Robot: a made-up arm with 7 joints.
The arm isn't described. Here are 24 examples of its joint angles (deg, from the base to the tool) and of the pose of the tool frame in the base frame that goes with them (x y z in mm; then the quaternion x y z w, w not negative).
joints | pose
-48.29 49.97 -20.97 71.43 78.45 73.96 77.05 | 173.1 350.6 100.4 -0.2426 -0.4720 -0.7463 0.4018
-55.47 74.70 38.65 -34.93 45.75 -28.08 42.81 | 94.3 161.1 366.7 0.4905 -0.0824 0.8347 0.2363
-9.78 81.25 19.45 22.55 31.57 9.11 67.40 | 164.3 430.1 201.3 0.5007 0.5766 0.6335 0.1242
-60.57 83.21 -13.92 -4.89 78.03 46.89 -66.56 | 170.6 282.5 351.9 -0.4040 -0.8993 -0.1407 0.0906
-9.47 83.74 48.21 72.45 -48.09 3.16 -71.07 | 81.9 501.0 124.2 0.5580 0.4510 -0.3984 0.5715
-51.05 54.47 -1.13 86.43 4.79 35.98 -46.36 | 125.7 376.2 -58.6 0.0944 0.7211 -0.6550 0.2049
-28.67 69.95 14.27 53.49 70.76 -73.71 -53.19 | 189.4 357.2 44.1 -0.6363 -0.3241 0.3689 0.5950
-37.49 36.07 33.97 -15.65 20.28 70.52 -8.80 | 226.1 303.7 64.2 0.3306 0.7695 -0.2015 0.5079
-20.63 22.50 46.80 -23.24 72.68 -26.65 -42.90 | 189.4 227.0 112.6 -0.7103 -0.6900 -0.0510 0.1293
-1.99 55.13 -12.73 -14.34 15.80 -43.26 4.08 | 130.3 147.5 5.4 0.9568 0.1375 -0.1866 0.1755
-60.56 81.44 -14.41 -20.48 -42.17 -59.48 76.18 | 159.8 163.1 298.2 0.4752 -0.2090 0.0132 0.8546
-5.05 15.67 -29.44 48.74 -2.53 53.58 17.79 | -99.9 152.3 -225.9 -0.1732 -0.8154 0.4878 0.2592
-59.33 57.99 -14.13 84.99 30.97 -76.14 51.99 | 269.1 294.1 65.7 0.7945 0.4218 0.1552 0.4084
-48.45 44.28 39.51 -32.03 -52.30 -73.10 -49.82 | 89.1 189.0 246.6 0.7444 -0.3459 0.5121 0.2530
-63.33 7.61 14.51 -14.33 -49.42 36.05 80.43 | 311.6 -37.7 169.2 0.1447 0.4256 -0.3641 0.8157
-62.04 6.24 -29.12 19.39 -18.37 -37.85 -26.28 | 269.7 -111.6 100.9 0.8435 -0.2256 -0.3297 0.3591
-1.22 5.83 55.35 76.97 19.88 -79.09 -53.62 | 13.8 140.5 -184.8 0.5930 0.4374 -0.5626 0.3749
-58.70 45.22 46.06 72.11 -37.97 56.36 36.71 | 299.0 218.4 -27.1 -0.2095 0.6311 -0.5092 0.5463
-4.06 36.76 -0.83 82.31 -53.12 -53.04 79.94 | -40.9 325.7 -130.9 -0.0583 0.7799 0.4144 0.4655
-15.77 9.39 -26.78 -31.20 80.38 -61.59 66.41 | 69.9 -68.9 48.0 0.7146 -0.2531 0.2132 0.6163
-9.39 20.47 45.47 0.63 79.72 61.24 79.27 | 21.5 303.7 12.4 0.0149 -0.7027 -0.6989 0.1327
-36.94 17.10 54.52 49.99 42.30 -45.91 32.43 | 260.0 221.5 -52.6 0.4969 0.6311 0.0822 0.5900
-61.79 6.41 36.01 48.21 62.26 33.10 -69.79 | 316.3 117.7 -44.6 0.4411 0.4670 -0.7640 0.0603
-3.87 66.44 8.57 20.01 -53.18 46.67 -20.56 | 97.3 356.5 -63.6 0.2280 0.6550 -0.6453 0.3203
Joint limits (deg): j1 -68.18..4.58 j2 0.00..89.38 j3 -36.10..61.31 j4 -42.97..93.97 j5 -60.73..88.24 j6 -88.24..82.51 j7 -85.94..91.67
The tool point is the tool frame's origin. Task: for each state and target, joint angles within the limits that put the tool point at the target. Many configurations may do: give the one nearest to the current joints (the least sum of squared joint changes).
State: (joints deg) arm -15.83 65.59 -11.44 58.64 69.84 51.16 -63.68
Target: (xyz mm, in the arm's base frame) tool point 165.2 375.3 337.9
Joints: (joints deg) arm -48.32 89.38 -7.89 25.58 82.92 33.03 -57.95
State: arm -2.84 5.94 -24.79 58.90 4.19 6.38 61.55
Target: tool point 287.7 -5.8 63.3
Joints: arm -45.40 11.92 -11.85 4.88 8.03 -20.29 62.22
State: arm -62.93 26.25 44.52 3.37 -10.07 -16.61 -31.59
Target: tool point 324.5 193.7 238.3
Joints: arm -67.72 24.50 41.43 8.59 -10.13 -12.94 -31.54
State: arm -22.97 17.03 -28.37 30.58 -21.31 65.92 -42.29
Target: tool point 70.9 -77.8 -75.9
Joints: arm -24.01 16.02 -32.01 -24.12 -55.08 61.41 -48.82
